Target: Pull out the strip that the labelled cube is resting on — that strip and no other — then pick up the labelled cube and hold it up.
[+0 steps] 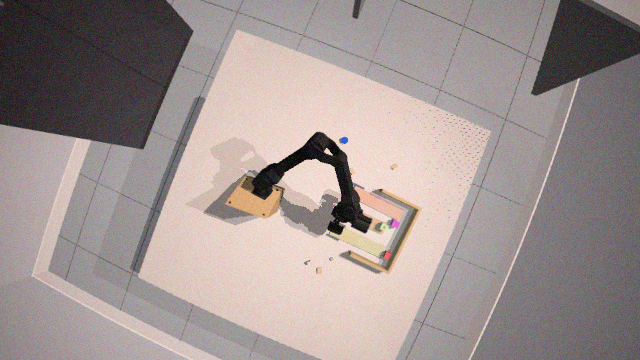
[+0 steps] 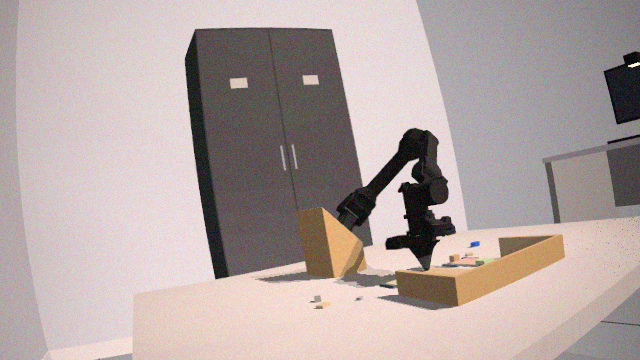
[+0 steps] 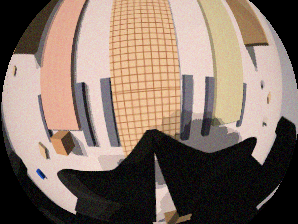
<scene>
In view: the gripper [image 2: 426, 270].
The gripper also shows in image 3 [image 3: 151, 134].
</scene>
